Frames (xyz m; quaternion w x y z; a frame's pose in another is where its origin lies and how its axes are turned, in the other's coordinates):
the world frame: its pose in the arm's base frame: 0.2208 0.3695 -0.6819 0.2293 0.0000 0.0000 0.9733
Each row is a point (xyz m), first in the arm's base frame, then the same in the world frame.
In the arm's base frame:
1: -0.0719 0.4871 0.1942
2: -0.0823 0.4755 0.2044
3: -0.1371 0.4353 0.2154
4: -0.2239 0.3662 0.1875
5: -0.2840 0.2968 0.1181
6: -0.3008 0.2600 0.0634
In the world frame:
1: 0.3144 0.0254 0.8761
2: 0.3185 0.0405 0.8863
3: 0.3496 0.1009 0.8973
4: 0.3965 0.2015 0.8694
5: 0.4193 0.2904 0.8000
6: 0.4179 0.3308 0.7453

